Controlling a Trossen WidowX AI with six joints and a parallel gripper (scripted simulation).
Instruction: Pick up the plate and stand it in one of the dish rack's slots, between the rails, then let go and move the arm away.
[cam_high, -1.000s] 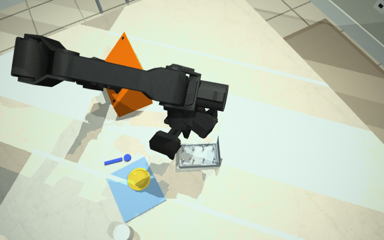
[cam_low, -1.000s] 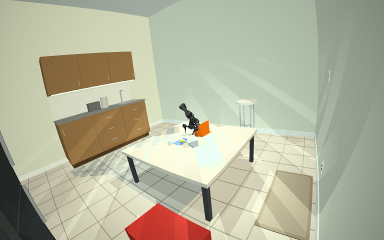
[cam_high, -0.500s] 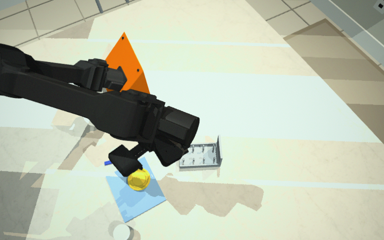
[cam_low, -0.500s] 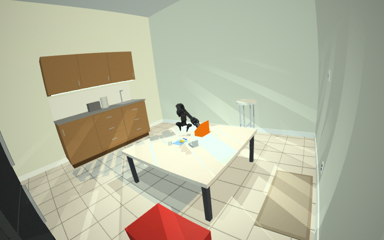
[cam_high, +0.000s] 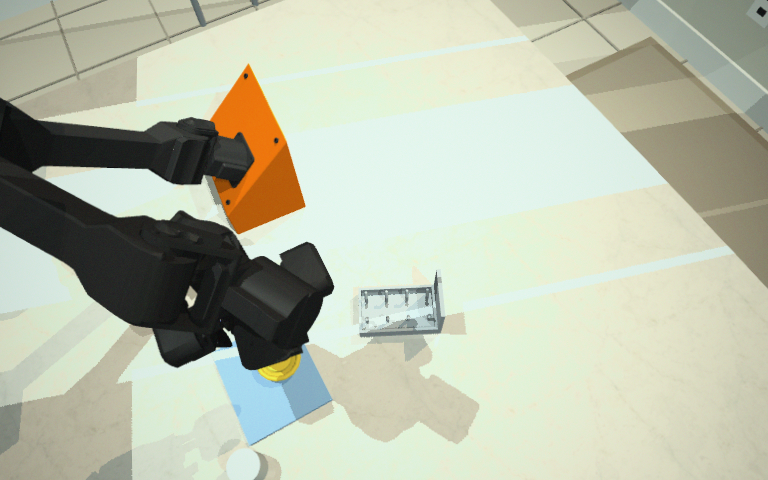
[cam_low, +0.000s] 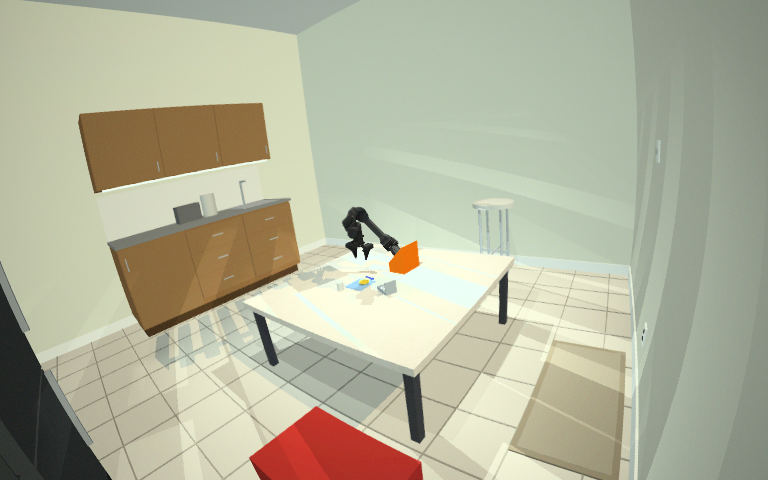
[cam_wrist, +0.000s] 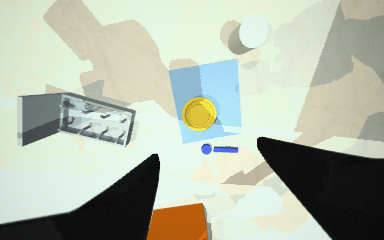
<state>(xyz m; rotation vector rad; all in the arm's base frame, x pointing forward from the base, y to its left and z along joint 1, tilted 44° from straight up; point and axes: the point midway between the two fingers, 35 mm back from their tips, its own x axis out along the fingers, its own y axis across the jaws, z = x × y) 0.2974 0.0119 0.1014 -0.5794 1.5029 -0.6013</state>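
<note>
Right now the yellow plate is 1 cm behind my gripper tip, 1 cm to the right of it and 16 cm below it. Round my gripper tip: blue mat (1 cm ahead, 3 cm to the right, 17 cm below); then white cup (11 cm ahead, 10 cm to the right, 15 cm below); then blue utensil (10 cm behind, 4 cm to the right, 17 cm below).
</note>
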